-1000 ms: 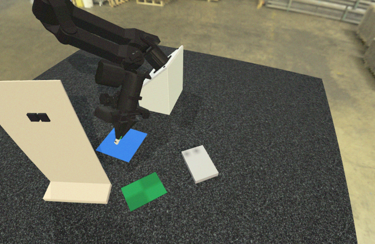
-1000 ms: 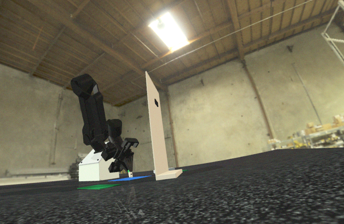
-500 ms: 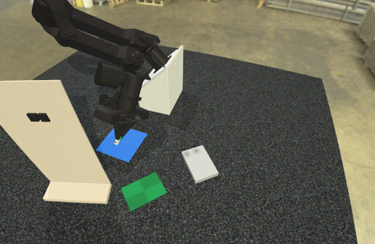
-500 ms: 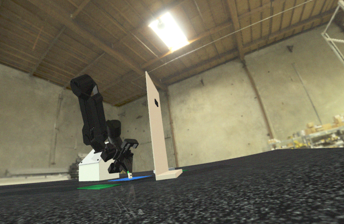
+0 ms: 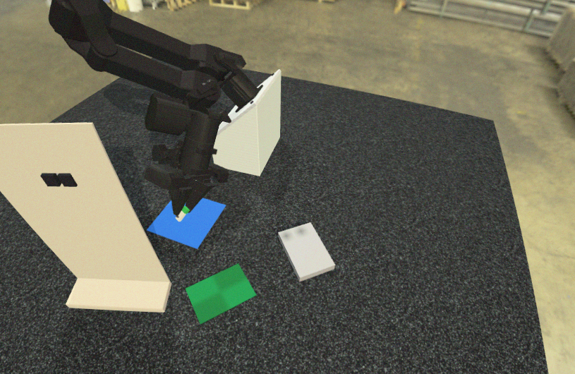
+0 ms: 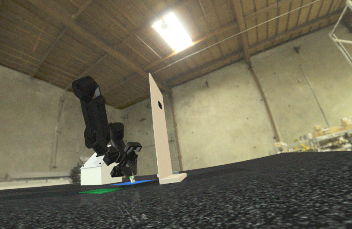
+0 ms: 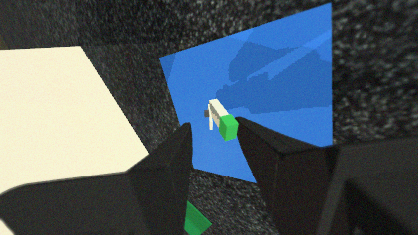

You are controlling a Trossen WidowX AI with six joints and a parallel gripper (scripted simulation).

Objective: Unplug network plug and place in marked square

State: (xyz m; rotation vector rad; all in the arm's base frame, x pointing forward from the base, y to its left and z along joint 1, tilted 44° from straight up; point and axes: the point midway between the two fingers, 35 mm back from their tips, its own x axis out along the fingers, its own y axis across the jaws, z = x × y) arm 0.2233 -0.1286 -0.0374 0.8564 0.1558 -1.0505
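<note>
My gripper tip is now right at the network plug. Also, from my gripper tip: panel (170 mm ahead, 30 mm to the right, 130 mm above); then blue square (10 mm behind, 10 mm to the left, 20 mm below).
</note>
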